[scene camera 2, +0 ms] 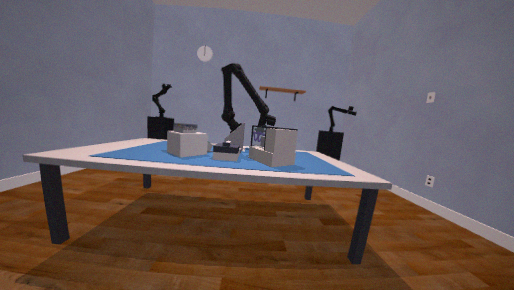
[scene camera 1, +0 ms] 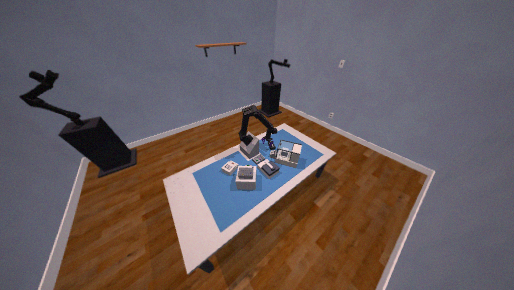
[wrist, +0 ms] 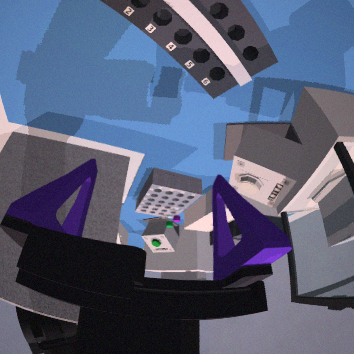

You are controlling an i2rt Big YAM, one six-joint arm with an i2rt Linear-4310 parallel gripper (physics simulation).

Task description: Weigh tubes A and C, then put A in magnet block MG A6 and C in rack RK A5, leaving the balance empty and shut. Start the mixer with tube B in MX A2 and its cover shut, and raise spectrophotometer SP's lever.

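Frame: origin at the arm's base, x ahead, y left, z up, level; metres.
Seen in the pictures: gripper, fingertip midpoint: (scene camera 2: 256, 141) (scene camera 1: 266, 145) (wrist: 155, 171); arm's base, link origin: (scene camera 2: 236, 128) (scene camera 1: 248, 140).
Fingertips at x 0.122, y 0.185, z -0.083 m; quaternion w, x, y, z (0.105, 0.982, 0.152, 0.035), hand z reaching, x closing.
Offsets run from my fingertips to a thing's middle.
My gripper (scene camera 1: 268, 144) (scene camera 2: 258, 136) (wrist: 155, 171) is open and empty, its purple fingers wide apart above the mat beside the balance. The balance {dx +0.232, dy +0.075, dz +0.024 m} (scene camera 1: 287, 159) (scene camera 2: 282, 147) has a glass chamber; its door state is unclear. In the wrist view, the numbered dark magnet block {dx -0.023, dy +0.101, dz -0.064 m} (wrist: 192, 46) shows empty-looking holes. The grey rack {dx +0.081, dy -0.176, dz -0.072 m} (wrist: 161, 204) stands beyond the fingertips. A green cap {dx +0.112, dy -0.222, dz -0.038 m} (wrist: 170, 224) and a purple cap {dx +0.110, dy -0.184, dz -0.038 m} (wrist: 176, 218) show past it; their letters are unreadable. The white box with a grey top, apparently the mixer {dx +0.223, dy -0.414, dz +0.008 m} (scene camera 1: 246, 183) (scene camera 2: 187, 145), stands farther off. The spectrophotometer's lever cannot be made out.
A pale device with a dial (wrist: 248, 181) stands beside the balance's glass. A dark-topped device {dx +0.258, dy -0.175, dz -0.036 m} (scene camera 1: 270, 169) (scene camera 2: 226, 151) stands between the mixer and balance. A small white device {dx +0.016, dy -0.507, dz -0.052 m} (scene camera 1: 229, 166) lies near the mixer. The arm's grey base (scene camera 1: 249, 148) is close to the rack.
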